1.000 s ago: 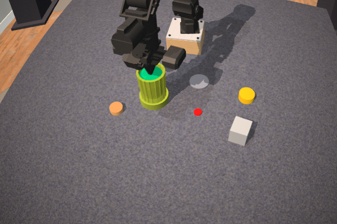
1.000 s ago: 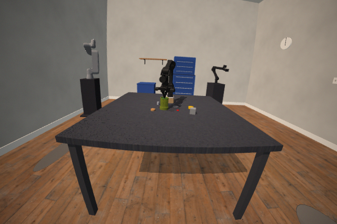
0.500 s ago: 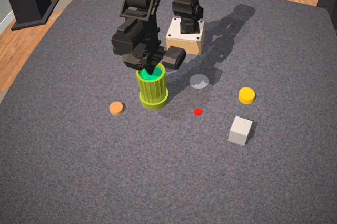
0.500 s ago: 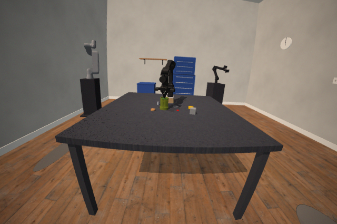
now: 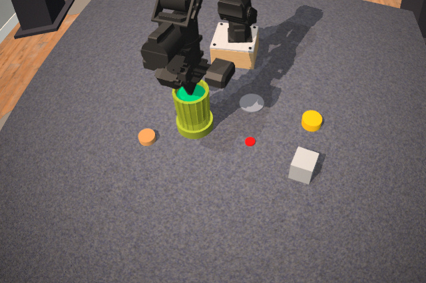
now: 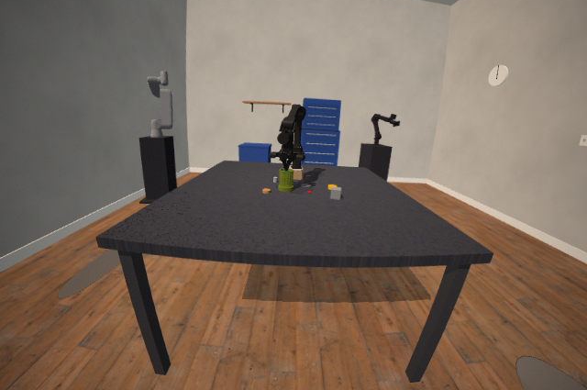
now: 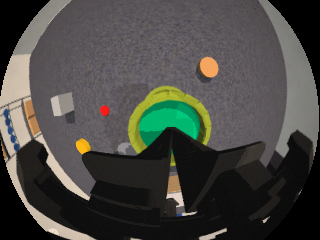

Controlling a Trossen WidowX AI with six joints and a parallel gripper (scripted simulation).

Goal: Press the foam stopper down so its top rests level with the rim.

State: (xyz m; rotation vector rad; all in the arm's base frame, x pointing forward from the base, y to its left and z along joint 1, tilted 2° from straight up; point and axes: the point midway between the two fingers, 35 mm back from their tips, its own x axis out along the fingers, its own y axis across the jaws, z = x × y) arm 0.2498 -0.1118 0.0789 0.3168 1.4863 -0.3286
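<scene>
Now: hand 50 mm above the green foam stopper. Round my hand: red dot: 60 mm ahead, 120 mm to the left, 130 mm below; grey disc: 60 mm behind, 130 mm to the left, 130 mm below; orange disc: 40 mm ahead, 110 mm to the right, 130 mm below.
</scene>
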